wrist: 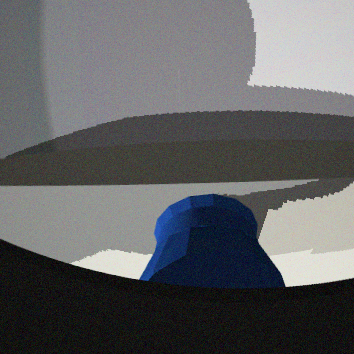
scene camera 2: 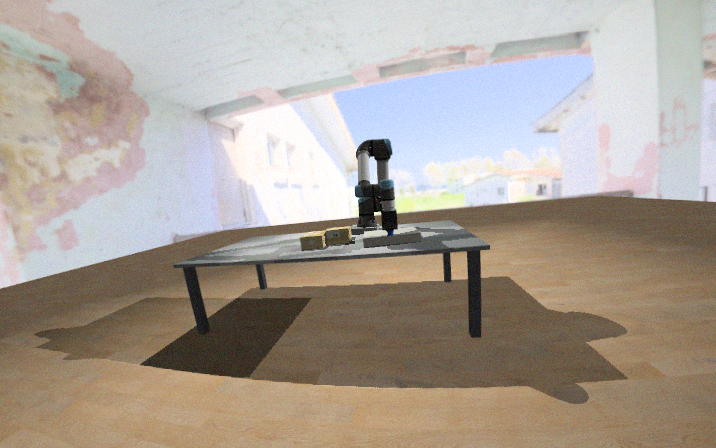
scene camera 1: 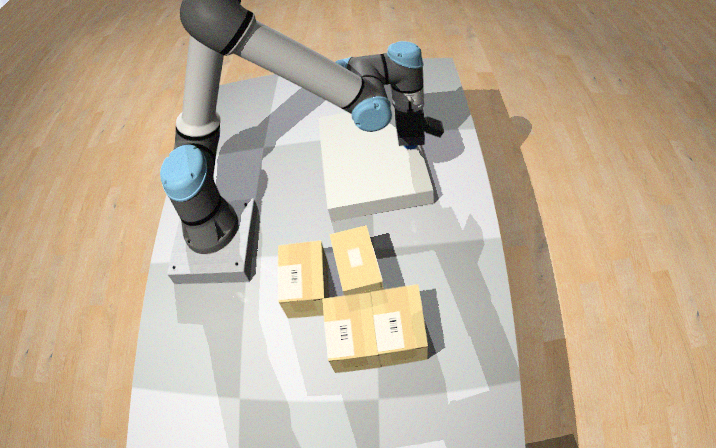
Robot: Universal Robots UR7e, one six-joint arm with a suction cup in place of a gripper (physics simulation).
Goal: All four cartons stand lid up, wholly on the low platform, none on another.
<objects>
my suction cup: grips a low white platform
</objects>
